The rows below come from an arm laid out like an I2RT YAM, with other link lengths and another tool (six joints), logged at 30 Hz.
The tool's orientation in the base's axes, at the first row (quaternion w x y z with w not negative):
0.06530, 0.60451, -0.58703, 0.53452
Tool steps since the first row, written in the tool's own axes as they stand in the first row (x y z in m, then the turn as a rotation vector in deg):
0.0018, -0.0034, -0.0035, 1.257, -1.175, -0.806
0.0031, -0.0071, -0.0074, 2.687, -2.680, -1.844
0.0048, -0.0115, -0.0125, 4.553, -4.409, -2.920
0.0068, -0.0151, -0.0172, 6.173, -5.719, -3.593
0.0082, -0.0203, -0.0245, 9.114, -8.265, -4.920
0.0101, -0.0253, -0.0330, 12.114, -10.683, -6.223
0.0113, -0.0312, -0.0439, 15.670, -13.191, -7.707
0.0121, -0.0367, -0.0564, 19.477, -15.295, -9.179
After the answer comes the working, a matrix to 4 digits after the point.
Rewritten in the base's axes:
0.0002, 0.0023, 0.0046, 0.129, 0.120, 1.892
0.0005, 0.0054, 0.0092, 0.339, 0.393, 4.187
0.0006, 0.0092, 0.0150, 0.587, 0.482, 6.937
0.0002, 0.0124, 0.0204, 0.803, 0.317, 9.109
-0.0003, 0.0182, 0.0274, 1.265, 0.142, 13.189
-0.0017, 0.0245, 0.0350, 1.626, -0.126, 17.232
-0.0036, 0.0332, 0.0437, 1.809, -0.595, 21.802
-0.0067, 0.0432, 0.0526, 1.619, -1.355, 26.327

The tool's axes in the first row as the columns of a matrix, in the base's axes (rounded; the answer above uses it unrounded):
-0.2606, -0.7795, 0.5696
-0.6399, -0.3023, -0.7065
0.7229, -0.5486, -0.4201

